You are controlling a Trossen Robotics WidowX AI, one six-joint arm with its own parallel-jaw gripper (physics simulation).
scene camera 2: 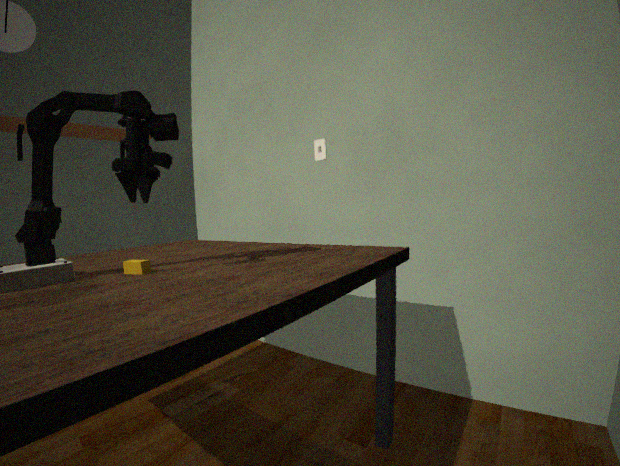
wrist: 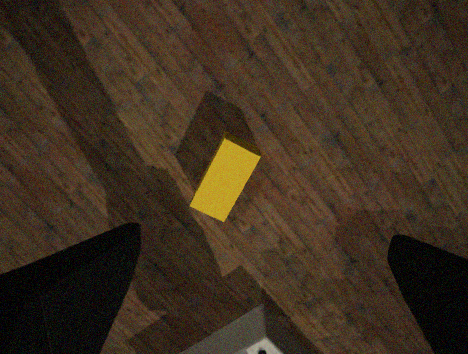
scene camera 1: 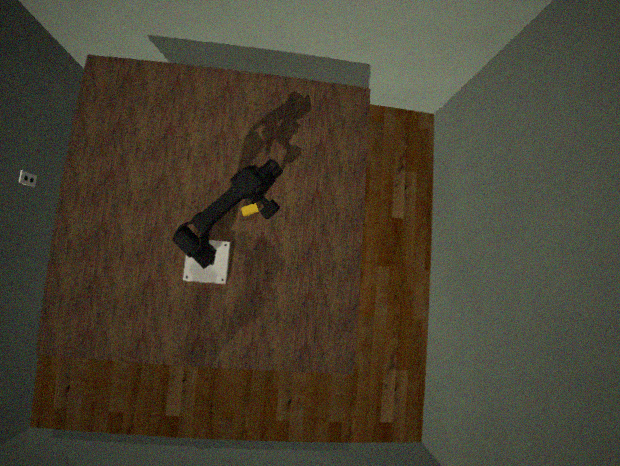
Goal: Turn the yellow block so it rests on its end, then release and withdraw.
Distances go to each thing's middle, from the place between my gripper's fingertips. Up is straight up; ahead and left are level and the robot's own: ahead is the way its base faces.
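The yellow block (wrist: 234,160) is there for me to see, 17 cm below my hand, 4 cm to the left of it and 1 cm behind it.
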